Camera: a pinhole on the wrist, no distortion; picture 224 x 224 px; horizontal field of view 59.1 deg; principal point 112.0 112.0 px. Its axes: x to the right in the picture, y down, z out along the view. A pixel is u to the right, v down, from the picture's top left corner.
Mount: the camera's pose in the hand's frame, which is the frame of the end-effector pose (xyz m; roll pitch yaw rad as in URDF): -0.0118 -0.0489 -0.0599 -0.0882 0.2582 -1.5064
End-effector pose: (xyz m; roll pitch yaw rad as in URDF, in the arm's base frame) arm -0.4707 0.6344 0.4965 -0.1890 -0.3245 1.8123
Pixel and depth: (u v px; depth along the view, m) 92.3 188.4 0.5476
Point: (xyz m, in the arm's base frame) -0.4675 0.7248 1.0285
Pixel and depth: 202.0 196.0 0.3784
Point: -0.2564 0.7827 0.8420
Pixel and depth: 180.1 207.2 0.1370
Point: -0.3738 0.7024 0.5916
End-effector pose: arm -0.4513 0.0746 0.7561 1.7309 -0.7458 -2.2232
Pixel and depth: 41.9 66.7 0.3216
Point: -0.6747 0.2395 0.6648
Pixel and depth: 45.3 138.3 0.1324
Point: -0.5351 0.0813 0.7315
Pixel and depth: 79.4 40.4 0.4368
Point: -0.7565 0.2870 0.5498
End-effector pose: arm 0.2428 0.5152 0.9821 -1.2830 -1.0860 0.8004
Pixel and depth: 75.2 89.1 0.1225
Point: 0.1592 0.4949 1.0040
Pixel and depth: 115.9 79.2 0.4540
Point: -0.1674 0.5457 1.0773
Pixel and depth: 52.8 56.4 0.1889
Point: 0.0877 0.5309 0.9784
